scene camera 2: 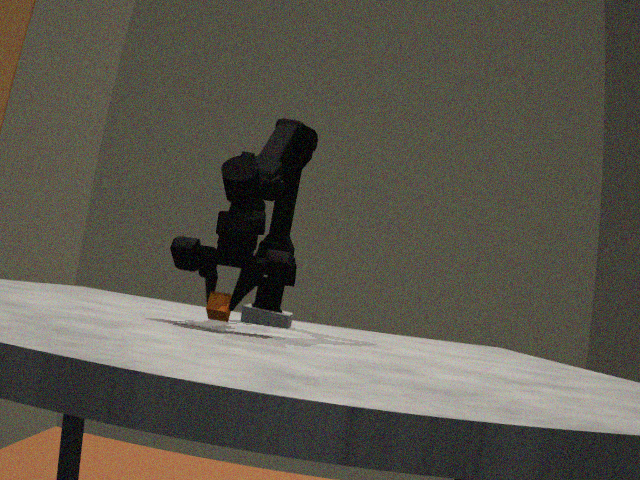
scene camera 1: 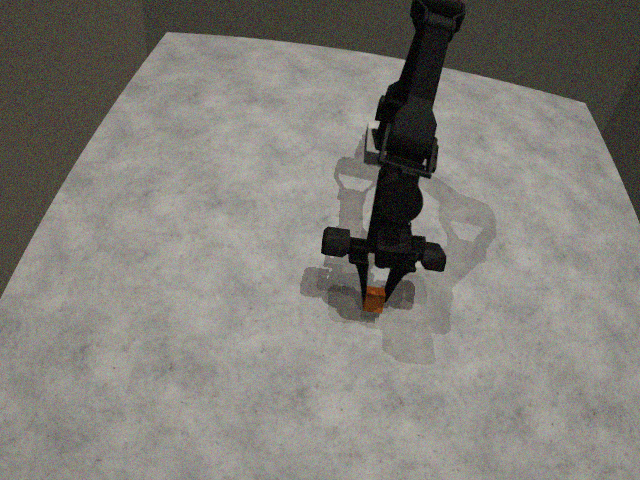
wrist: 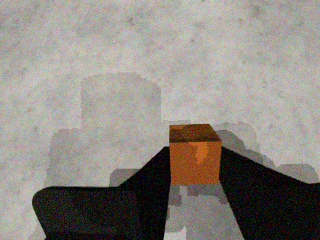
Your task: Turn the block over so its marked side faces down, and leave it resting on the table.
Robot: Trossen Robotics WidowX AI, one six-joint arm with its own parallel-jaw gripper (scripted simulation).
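Block, held by my gripper. Gripper visible too: scene camera 1, wrist view.
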